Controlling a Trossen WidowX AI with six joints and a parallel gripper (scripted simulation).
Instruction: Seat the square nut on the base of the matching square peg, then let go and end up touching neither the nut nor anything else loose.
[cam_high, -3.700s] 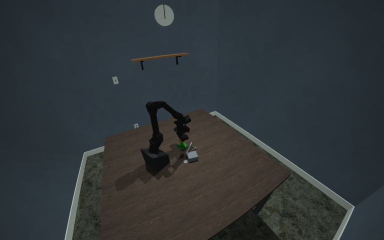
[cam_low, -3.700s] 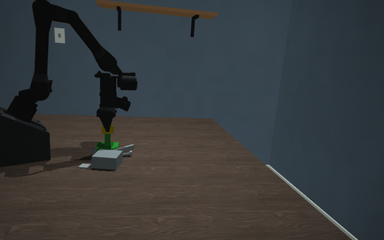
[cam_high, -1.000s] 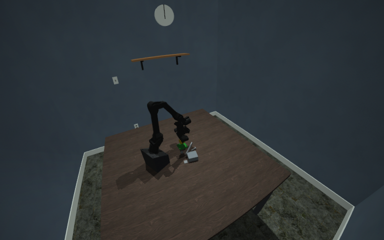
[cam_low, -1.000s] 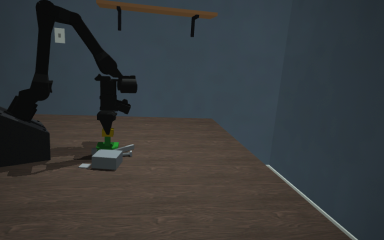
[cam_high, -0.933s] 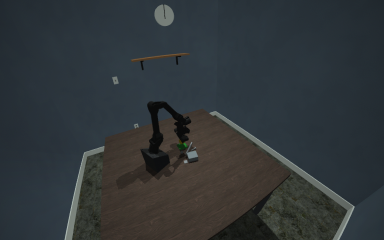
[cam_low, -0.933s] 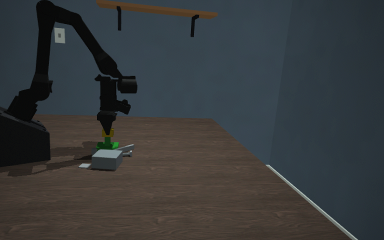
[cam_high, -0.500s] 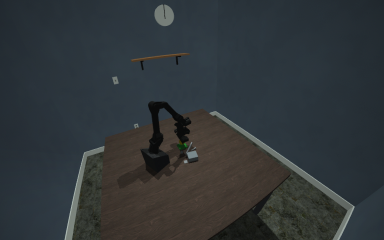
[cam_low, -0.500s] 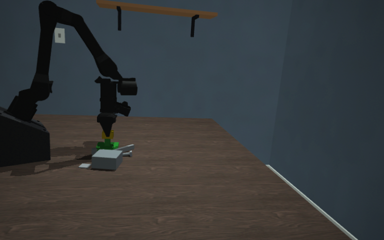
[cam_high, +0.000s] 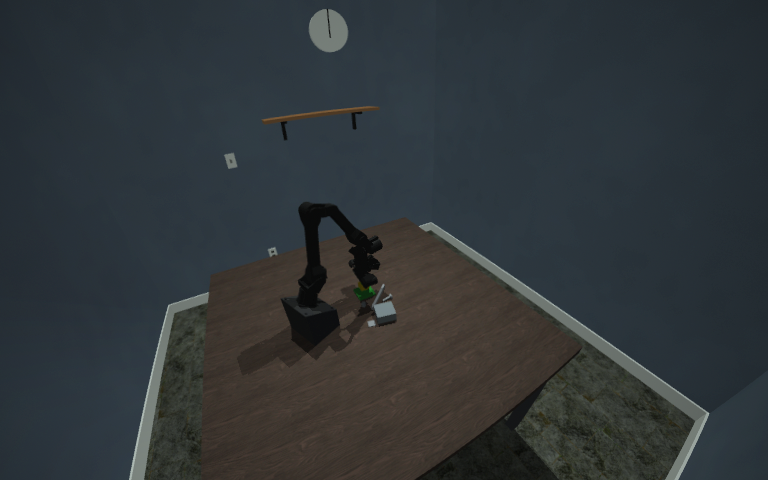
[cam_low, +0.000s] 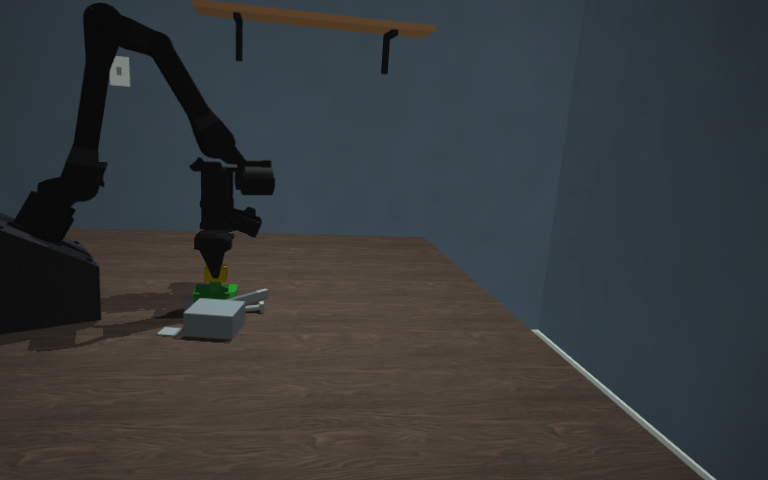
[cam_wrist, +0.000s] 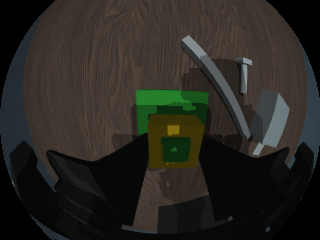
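My hand is 7 cm above the grey bar, 6 cm to the left of it and 4 cm short of it. The rest, counted from my hand: grey block 17 cm to the right, 6 cm below, 3 cm ahead; bolt 9 cm to the right, 8 cm ahead, 7 cm below.
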